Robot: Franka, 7 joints.
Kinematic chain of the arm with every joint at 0, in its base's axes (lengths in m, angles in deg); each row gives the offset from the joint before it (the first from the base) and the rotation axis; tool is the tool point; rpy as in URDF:
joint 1: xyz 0 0 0.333 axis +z
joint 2: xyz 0 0 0 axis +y
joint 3: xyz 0 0 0.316 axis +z
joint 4: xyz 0.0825 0 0 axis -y
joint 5: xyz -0.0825 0 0.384 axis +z
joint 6: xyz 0 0 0 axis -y
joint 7: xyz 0.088 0 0 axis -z
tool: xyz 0 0 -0.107 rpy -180 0 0
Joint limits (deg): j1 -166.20..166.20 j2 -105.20..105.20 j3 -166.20..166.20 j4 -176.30..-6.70 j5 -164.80..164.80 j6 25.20..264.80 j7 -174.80..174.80
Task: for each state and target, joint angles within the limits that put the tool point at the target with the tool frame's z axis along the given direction. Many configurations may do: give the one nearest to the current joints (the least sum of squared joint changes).
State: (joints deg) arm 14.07 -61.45 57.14 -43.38 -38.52 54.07 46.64
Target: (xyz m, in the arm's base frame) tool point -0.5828 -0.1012 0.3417 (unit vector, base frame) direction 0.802 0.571 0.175
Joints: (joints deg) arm 60.31 -82.47 100.15 -73.56 -16.98 46.83 46.64
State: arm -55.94 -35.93 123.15 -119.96 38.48 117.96 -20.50
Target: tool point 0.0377 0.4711 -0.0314 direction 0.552 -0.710 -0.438
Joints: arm -43.88 -73.88 138.16 -106.16 12.90 108.26 -20.50
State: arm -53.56 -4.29 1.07 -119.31 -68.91 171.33 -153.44
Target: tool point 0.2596 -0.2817 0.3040 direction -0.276 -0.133 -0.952
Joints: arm -44.50 -15.08 -1.60 -154.54 -23.35 131.27 -153.44
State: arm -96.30 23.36 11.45 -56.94 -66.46 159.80 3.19
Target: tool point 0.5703 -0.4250 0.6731 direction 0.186 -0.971 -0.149
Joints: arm -53.88 22.03 25.24 -70.07 -88.04 130.58 3.19
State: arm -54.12 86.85 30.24 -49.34 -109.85 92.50 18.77
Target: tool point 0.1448 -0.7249 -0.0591 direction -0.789 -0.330 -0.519
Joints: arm -83.88 100.42 32.14 -30.51 -102.28 105.46 18.77
